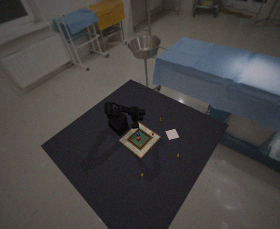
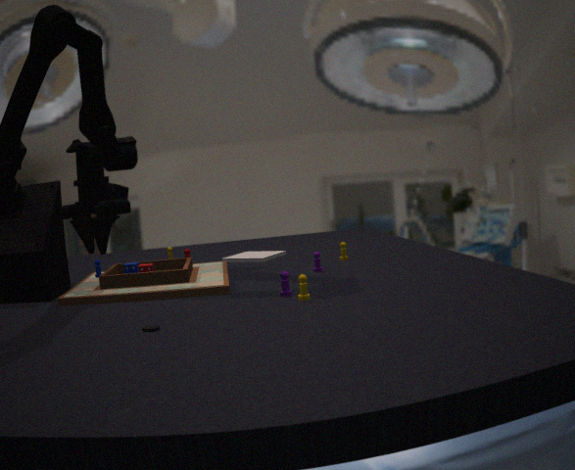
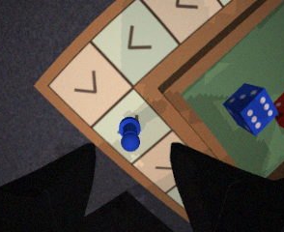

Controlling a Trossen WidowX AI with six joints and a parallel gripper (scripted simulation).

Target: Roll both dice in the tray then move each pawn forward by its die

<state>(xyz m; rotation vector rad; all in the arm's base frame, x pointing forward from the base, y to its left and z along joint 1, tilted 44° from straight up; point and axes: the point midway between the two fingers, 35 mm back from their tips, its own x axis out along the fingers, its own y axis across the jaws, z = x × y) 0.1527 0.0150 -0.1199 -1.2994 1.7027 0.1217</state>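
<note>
Right now the blue pawn is 30 mm below my gripper tip. The rest, counted from my gripper tip: green tray (120 mm ahead, 60 mm to the right, 50 mm below); red pawn (170 mm ahead, 60 mm to the left, 30 mm below); white card (300 mm ahead, 190 mm to the left, 50 mm below).
</note>
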